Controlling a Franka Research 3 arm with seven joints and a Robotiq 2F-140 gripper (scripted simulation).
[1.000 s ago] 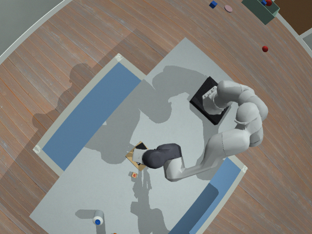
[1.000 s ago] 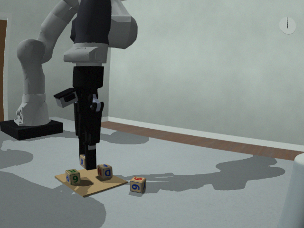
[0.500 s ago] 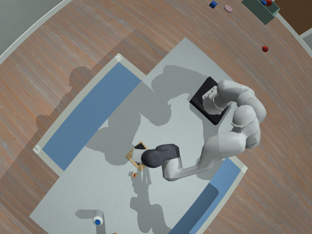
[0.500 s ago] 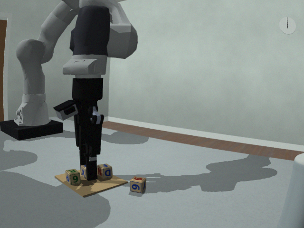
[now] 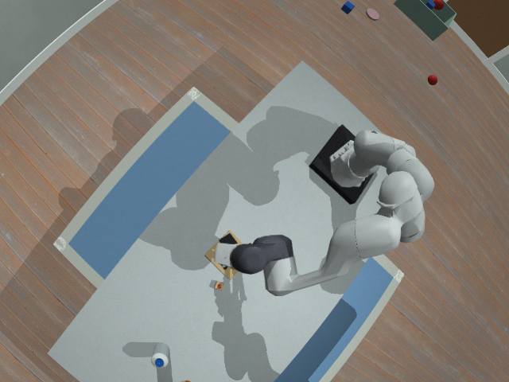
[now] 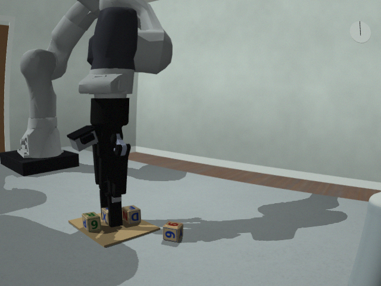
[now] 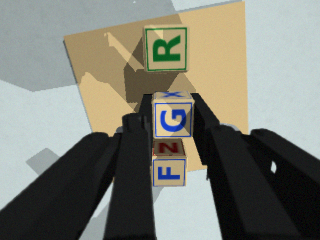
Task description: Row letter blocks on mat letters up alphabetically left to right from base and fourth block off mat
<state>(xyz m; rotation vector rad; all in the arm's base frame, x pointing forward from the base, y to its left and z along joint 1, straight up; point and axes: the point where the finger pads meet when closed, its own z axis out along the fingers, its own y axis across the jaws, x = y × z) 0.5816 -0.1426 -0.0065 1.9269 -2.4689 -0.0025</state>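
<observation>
Now: hand 40 mm above the tan mat. The rest, counted from my hand: block (10 mm ahead, 40 mm to the left, 20 mm below).
</observation>
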